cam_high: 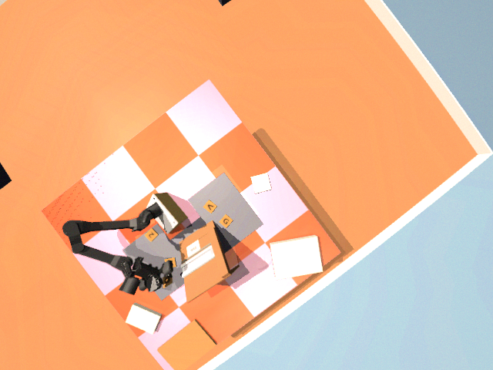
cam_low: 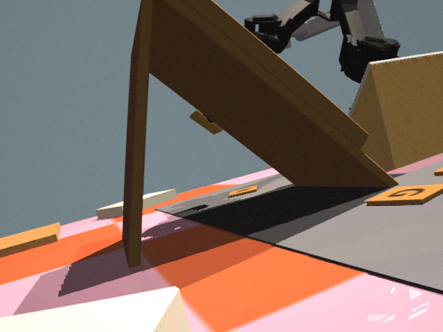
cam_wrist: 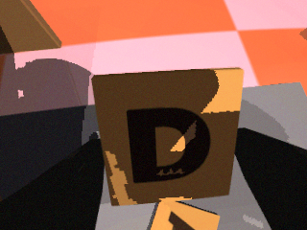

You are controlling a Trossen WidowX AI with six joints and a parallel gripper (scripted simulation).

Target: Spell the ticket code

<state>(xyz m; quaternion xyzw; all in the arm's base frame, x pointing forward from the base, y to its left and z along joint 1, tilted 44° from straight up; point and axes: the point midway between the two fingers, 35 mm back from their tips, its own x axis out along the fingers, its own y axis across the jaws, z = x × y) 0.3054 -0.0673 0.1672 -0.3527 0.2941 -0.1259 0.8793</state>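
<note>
Right now my gripper tip is 180 mm to the right of the white ticket, 60 mm above it and 50 mm past it. The rest, counted from my gripper tip: orange d tile right at my gripper tip; then grey mat 170 mm to the left, 150 mm below, 130 mm behind; then z tile 250 mm behind, 150 mm below, 20 mm to the right.
</note>
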